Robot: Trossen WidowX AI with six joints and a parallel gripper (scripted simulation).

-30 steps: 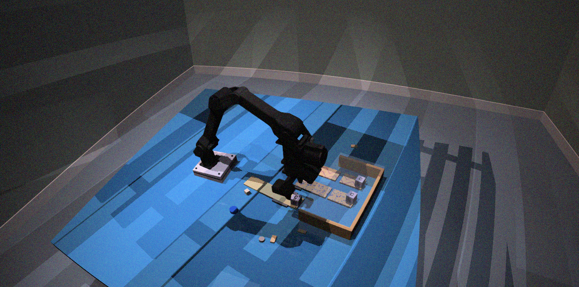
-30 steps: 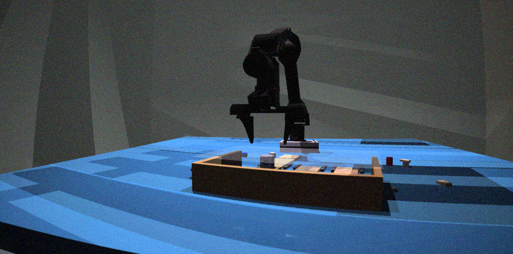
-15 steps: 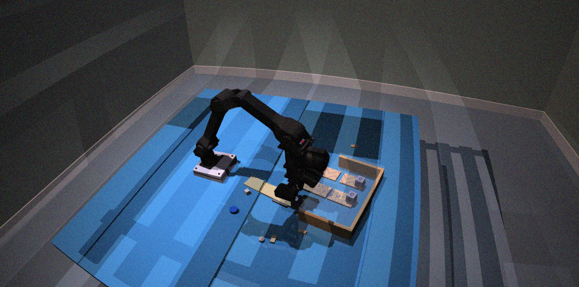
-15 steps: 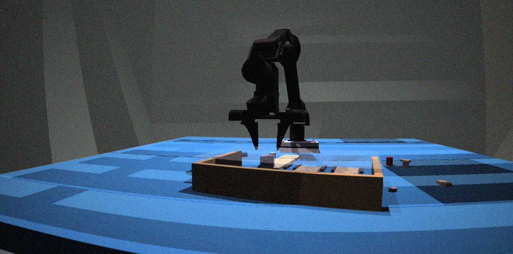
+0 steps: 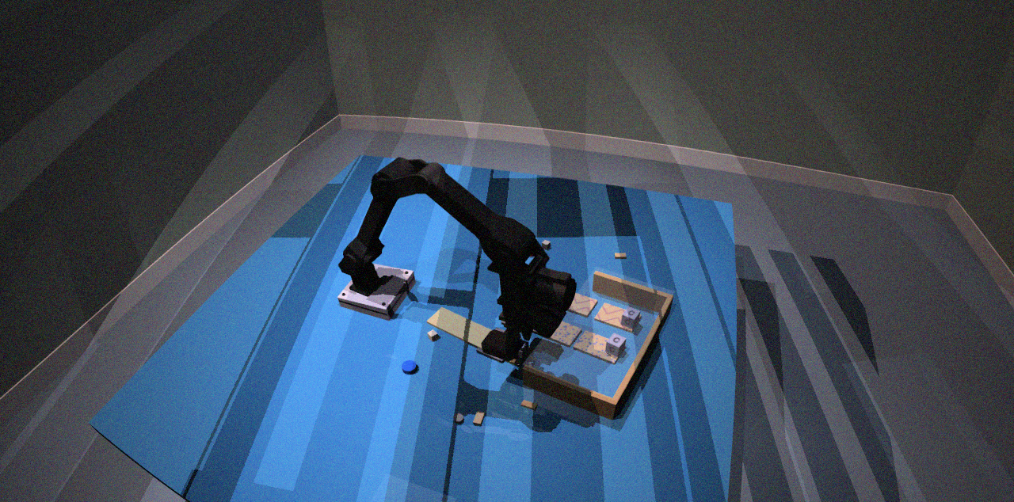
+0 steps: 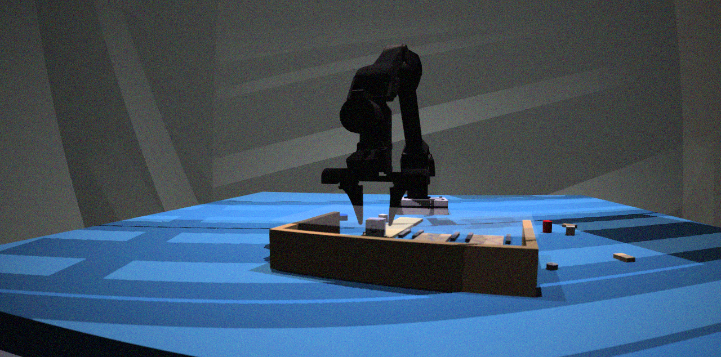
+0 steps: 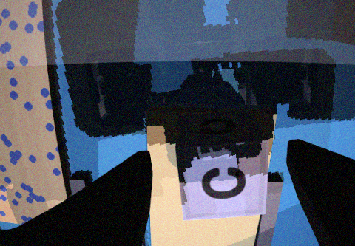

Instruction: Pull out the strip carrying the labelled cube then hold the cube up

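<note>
The plain strip lies 11 cm behind my gripper tip, 1 cm to the left of it and 2 cm below it. Round my gripper tip: blue disc 18 cm behind, 14 cm to the right, 2 cm below; then grey disc 3 cm behind, 20 cm to the right, 2 cm below; then red cylinder 14 cm behind, 31 cm to the left, 1 cm below.
</note>
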